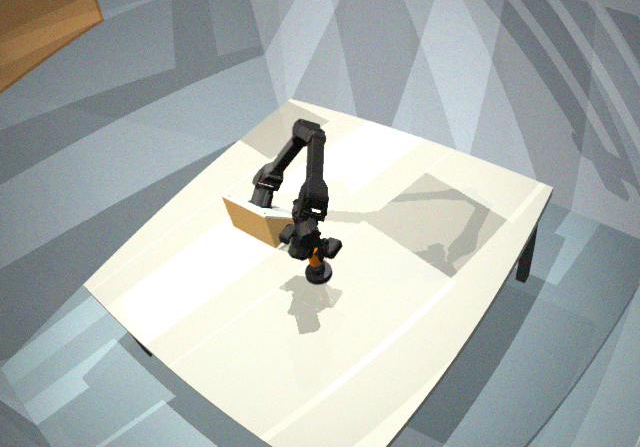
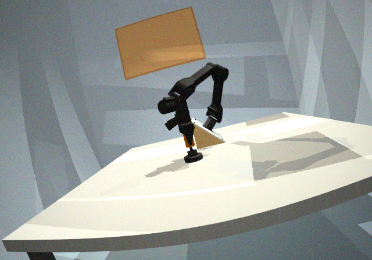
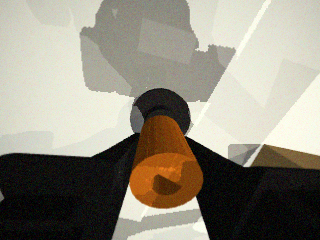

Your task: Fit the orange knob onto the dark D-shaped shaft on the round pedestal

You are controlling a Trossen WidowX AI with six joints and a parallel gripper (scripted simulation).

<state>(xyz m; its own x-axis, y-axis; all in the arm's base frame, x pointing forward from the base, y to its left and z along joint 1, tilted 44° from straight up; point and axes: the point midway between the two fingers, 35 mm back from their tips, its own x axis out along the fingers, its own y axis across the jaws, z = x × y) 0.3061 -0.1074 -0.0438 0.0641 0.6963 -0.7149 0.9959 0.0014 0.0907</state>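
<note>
Now: gripper tip 20 mm below the orange knob. The rest, counted from my gripper tip: round dark pedestal (40 mm below).
</note>
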